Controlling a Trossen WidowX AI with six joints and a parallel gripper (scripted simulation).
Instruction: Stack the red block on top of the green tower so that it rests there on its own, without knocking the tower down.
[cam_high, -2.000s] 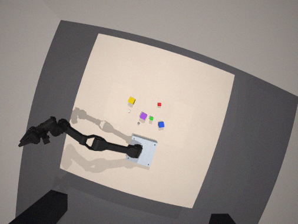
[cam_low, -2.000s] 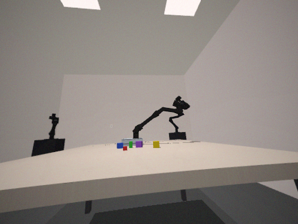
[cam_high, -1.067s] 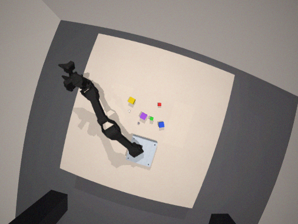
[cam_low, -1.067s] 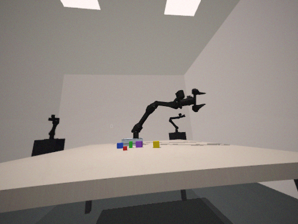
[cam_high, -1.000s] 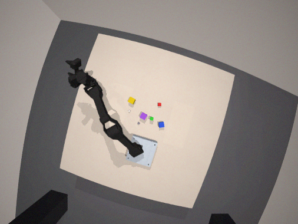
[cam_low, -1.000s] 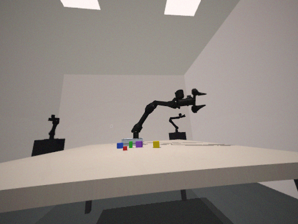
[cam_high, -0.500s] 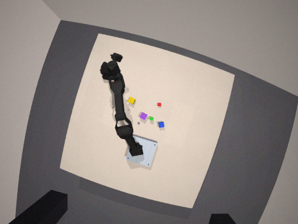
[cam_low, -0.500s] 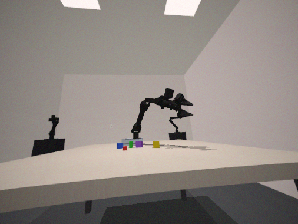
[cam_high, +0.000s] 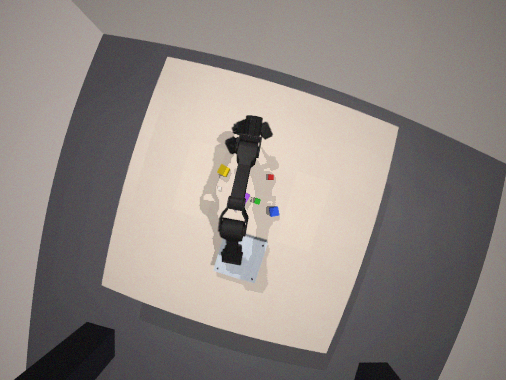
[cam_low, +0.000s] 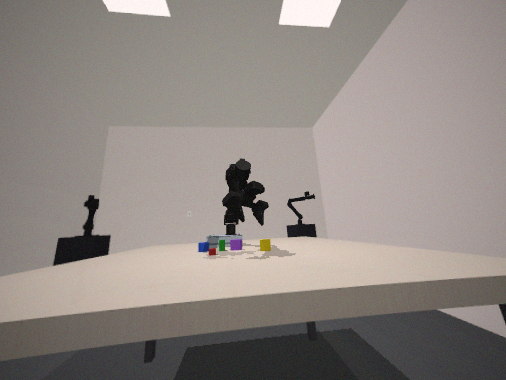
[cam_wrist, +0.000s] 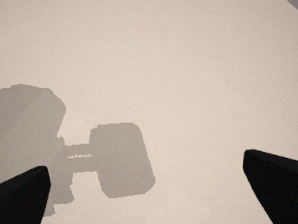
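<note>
My gripper tip is 170 mm past the red block, 130 mm to the left of it and 100 mm above it. The rest, counted from my gripper tip: yellow block: 170 mm behind, 90 mm to the left, 90 mm below; blue block: 330 mm behind, 170 mm to the right, 90 mm below; purple block: 280 mm behind, 20 mm to the right, 90 mm below.
</note>
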